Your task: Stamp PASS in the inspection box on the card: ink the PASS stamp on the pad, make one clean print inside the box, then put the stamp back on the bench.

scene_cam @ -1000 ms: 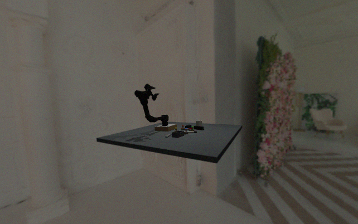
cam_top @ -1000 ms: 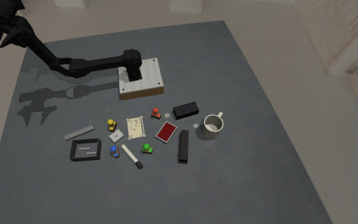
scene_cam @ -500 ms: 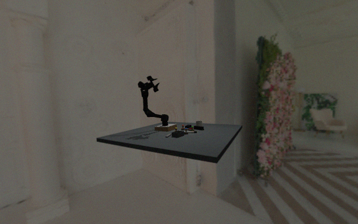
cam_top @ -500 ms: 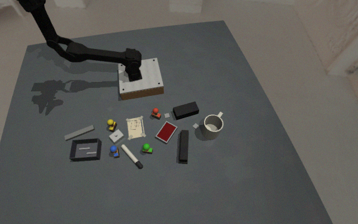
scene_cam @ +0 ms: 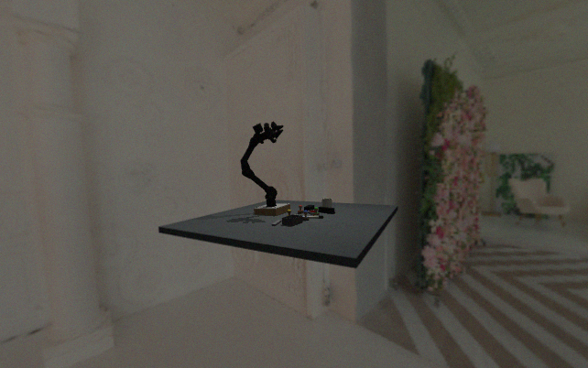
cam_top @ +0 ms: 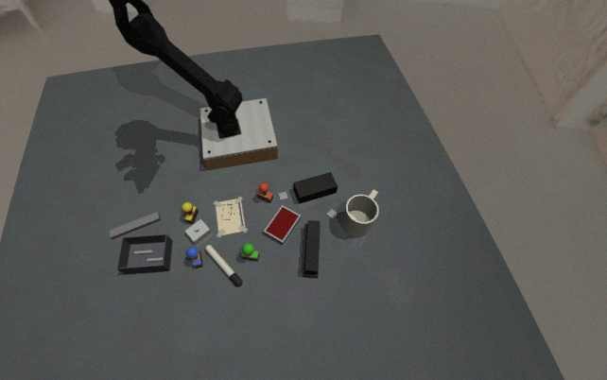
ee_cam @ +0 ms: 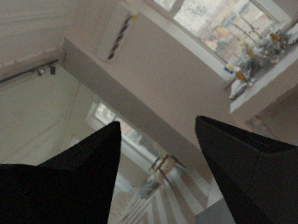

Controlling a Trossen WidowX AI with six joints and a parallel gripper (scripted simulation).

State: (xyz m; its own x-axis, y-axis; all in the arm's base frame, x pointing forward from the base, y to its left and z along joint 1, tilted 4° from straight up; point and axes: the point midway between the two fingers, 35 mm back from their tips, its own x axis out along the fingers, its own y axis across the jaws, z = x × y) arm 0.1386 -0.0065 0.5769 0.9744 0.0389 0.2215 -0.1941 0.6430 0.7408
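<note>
Now: gripper tip 240 mm short of the green-knobbed stamp, 10 mm to the left of it and 630 mm above it. Also, from my gripper tip: red stamp 90 mm ahead, 70 mm to the left, 630 mm below; then yellow stamp 90 mm ahead, 140 mm to the right, 630 mm below; then grey block 150 mm ahead, 130 mm to the right, 630 mm below.
</note>
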